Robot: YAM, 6 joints.
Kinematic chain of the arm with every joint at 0, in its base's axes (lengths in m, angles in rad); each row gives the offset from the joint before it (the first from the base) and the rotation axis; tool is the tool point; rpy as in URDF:
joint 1: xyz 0 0 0.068 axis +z
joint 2: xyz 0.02 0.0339 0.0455 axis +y
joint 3: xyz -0.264 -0.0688 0 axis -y
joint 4: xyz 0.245 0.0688 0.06 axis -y
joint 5: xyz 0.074 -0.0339 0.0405 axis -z
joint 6: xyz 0.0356 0 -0.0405 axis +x
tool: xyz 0 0 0 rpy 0 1.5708 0
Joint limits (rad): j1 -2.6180..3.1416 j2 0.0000..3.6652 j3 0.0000..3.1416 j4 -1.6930..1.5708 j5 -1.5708..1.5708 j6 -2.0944..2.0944
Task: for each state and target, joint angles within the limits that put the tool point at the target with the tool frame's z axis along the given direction. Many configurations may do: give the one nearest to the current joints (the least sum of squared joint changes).
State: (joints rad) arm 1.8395 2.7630 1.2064 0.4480 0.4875 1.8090
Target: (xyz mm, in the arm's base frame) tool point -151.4 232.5 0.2 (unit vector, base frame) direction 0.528 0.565 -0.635
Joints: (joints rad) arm 2.2463 2.1717 0.7264 0.0472 0.8708 1.8090
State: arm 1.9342 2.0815 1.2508 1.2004 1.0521 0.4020
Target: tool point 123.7 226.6 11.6 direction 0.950 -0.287 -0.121
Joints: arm 1.2081 2.1888 0.5523 0.5824 1.4311 0.4020
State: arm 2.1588 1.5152 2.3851 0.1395 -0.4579 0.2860
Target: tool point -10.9 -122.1 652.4 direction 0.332 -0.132 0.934
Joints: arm 1.3796 0.7784 1.8947 0.5256 0.3587 0.2860
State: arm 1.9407 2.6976 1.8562 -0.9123 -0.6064 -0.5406
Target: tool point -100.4 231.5 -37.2 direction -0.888 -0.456 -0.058
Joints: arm 1.8416 2.6947 1.1656 -1.3326 -1.3592 -0.5406
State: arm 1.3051 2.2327 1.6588 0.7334 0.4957 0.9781
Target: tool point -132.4 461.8 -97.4 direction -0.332 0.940 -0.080
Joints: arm 1.8452 3.0134 1.5647 1.3685 -0.0649 0.9781
